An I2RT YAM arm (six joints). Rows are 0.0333 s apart.
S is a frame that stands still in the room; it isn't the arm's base.
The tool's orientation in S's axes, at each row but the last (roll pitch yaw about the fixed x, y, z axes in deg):
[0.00, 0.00, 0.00]
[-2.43, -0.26, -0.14]
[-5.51, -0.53, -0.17]
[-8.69, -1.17, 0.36]
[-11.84, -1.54, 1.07]
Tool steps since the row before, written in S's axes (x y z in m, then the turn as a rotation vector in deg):
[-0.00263, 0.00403, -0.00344, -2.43, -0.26, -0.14]
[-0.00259, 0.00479, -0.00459, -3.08, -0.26, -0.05]
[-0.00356, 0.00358, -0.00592, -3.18, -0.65, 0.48]
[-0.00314, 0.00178, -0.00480, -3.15, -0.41, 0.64]
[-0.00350, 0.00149, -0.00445, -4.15, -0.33, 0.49]
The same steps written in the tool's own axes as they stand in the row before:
[-0.00263, 0.00403, -0.00344, -2.43, -0.26, -0.14]
[-0.00262, 0.00497, -0.00437, -3.08, -0.27, -0.05]
[-0.00363, 0.00412, -0.00552, -3.17, -0.71, 0.44]
[-0.00323, 0.00249, -0.00441, -3.14, -0.49, 0.64]
[-0.00359, 0.00242, -0.00394, -4.14, -0.37, 0.54]

